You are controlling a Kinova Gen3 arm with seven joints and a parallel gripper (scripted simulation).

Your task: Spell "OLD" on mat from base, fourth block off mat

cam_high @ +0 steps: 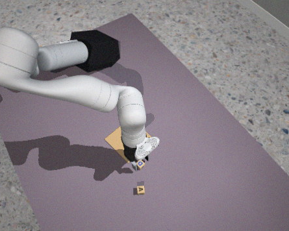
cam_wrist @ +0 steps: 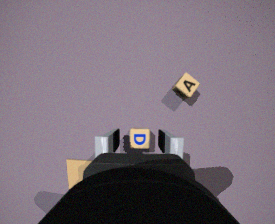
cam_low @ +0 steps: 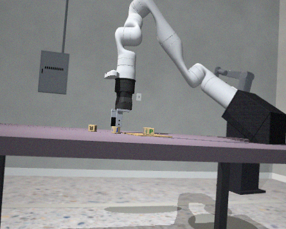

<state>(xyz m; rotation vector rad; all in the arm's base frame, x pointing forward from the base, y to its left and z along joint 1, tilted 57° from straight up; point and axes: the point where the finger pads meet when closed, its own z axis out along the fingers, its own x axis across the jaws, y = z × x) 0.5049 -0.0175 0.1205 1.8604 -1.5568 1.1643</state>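
Right now my hand is 3 cm above the D block. Also, from my hand: L block 11 cm behind, 4 cm to the left, 3 cm below; O block 10 cm behind, 8 cm to the left, 3 cm below; tan mat 11 cm behind, 4 cm to the left, 4 cm below.
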